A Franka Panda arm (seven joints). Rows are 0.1 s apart.
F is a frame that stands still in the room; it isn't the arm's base.
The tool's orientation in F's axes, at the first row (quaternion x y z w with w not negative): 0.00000, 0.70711, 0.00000, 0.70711
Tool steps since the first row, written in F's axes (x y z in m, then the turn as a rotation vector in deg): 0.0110, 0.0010, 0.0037, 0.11, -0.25, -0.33; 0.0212, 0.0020, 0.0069, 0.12, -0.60, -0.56; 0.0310, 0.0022, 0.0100, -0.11, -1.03, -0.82; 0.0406, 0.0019, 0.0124, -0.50, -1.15, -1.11; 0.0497, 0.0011, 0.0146, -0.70, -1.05, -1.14; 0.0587, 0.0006, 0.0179, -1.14, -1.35, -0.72; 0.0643, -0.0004, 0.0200, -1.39, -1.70, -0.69; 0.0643, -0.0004, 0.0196, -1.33, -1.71, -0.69
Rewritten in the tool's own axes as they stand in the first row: -0.0037, 0.0010, 0.0110, 0.33, -0.25, 0.11; -0.0069, 0.0020, 0.0212, 0.56, -0.60, 0.12; -0.0100, 0.0022, 0.0310, 0.82, -1.03, -0.11; -0.0124, 0.0019, 0.0406, 1.11, -1.15, -0.50; -0.0146, 0.0011, 0.0497, 1.14, -1.05, -0.70; -0.0179, 0.0006, 0.0587, 0.72, -1.35, -1.14; -0.0200, -0.0004, 0.0643, 0.69, -1.70, -1.39; -0.0196, -0.0004, 0.0643, 0.69, -1.71, -1.33
